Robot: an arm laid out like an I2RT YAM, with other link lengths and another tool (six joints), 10 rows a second.
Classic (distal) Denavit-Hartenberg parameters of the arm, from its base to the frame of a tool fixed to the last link. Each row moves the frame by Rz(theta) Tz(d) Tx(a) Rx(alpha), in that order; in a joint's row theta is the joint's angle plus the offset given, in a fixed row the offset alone. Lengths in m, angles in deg.
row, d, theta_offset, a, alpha
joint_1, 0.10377, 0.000, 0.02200, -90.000
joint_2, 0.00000, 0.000, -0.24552, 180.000
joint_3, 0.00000, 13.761, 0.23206, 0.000
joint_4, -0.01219, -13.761, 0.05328, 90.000
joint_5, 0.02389, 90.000, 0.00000, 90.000
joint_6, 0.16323, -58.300, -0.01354, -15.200
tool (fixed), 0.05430, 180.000, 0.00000, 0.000
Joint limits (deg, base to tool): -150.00..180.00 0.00..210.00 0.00..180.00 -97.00..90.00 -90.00..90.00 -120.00..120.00
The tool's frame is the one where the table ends.
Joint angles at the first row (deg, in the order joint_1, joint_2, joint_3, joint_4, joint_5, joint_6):
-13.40 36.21 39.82 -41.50 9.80 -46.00
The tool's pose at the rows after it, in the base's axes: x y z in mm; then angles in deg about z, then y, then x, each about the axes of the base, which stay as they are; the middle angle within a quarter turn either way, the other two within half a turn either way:
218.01 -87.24 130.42 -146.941 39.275 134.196
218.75 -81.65 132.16 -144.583 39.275 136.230
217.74 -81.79 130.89 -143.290 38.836 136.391
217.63 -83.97 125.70 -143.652 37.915 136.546
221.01 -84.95 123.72 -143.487 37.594 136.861
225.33 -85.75 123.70 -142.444 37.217 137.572
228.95 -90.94 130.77 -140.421 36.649 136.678
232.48 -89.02 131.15 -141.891 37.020 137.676
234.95 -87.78 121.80 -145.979 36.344 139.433
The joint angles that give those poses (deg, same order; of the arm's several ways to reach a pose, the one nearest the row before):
-13.42 37.00 40.99 -42.41 8.12 -40.46
-13.40 37.14 41.89 -43.23 6.84 -36.69
-13.47 36.91 41.63 -43.23 6.94 -35.27
-13.70 37.61 41.00 -42.71 7.27 -35.35
-13.87 38.79 40.91 -41.74 7.15 -34.97
-14.47 40.30 41.45 -40.96 6.47 -33.74
-15.17 41.76 43.14 -40.72 6.83 -32.80
-15.29 42.95 43.89 -40.72 5.90 -33.61
-15.26 45.20 43.65 -40.41 5.29 -35.96

